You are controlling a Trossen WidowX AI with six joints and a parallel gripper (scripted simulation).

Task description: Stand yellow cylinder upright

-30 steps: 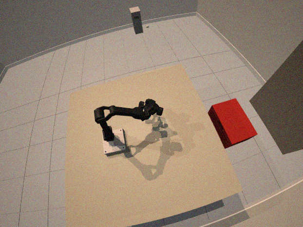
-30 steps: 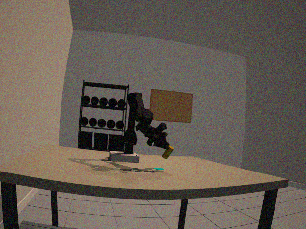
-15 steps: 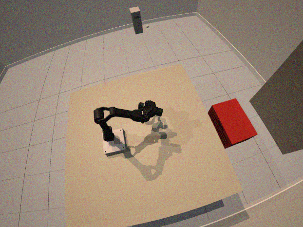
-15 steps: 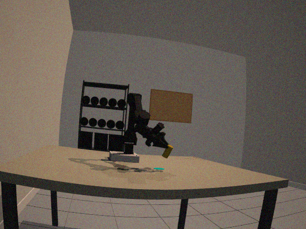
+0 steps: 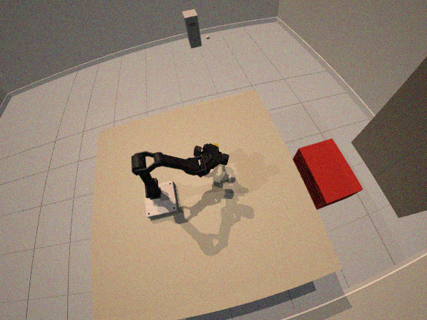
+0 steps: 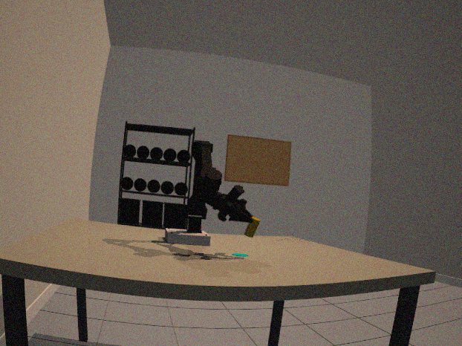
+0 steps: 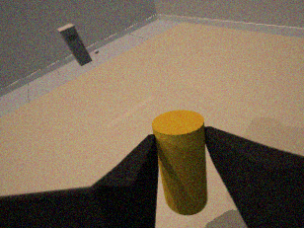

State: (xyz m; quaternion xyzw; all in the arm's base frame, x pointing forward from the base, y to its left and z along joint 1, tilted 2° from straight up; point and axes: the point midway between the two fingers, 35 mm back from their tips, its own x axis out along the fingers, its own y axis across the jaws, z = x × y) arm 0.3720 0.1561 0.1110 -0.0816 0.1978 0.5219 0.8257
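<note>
My gripper tip is now 70 mm past the cyan circle, 30 mm to the left of it and 130 mm above it. The rest, counted from my gripper tip: yellow tall cylinder: 20 mm below.
</note>
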